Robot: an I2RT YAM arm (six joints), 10 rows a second.
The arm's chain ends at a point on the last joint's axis. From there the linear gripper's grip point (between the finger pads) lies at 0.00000 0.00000 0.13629 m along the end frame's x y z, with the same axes.
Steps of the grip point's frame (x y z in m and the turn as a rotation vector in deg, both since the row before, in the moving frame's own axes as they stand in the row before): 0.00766, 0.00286, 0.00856, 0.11, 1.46, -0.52; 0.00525, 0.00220, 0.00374, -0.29, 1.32, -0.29; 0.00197, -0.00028, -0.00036, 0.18, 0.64, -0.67; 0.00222, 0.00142, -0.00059, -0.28, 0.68, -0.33; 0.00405, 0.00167, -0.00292, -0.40, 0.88, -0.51; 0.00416, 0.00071, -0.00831, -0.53, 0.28, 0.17; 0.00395, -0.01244, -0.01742, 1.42, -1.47, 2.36; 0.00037, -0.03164, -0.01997, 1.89, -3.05, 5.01; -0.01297, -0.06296, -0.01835, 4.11, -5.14, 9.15
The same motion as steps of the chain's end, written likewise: 0.00419, 0.00314, 0.00860, 0.11, 1.46, -0.52; 0.00211, 0.00152, 0.00378, -0.29, 1.32, -0.29; 0.00045, 0.00016, -0.00035, 0.18, 0.64, -0.67; 0.00060, 0.00076, -0.00058, -0.28, 0.68, -0.33; 0.00195, 0.00073, -0.00290, -0.40, 0.88, -0.51; 0.00350, -0.00055, -0.00830, -0.53, 0.28, 0.17; 0.00738, -0.00899, -0.01733, 1.42, -1.47, 2.36; 0.00741, -0.02684, -0.01970, 1.89, -3.05, 5.01; -0.00160, -0.05227, -0.01745, 4.11, -5.14, 9.15
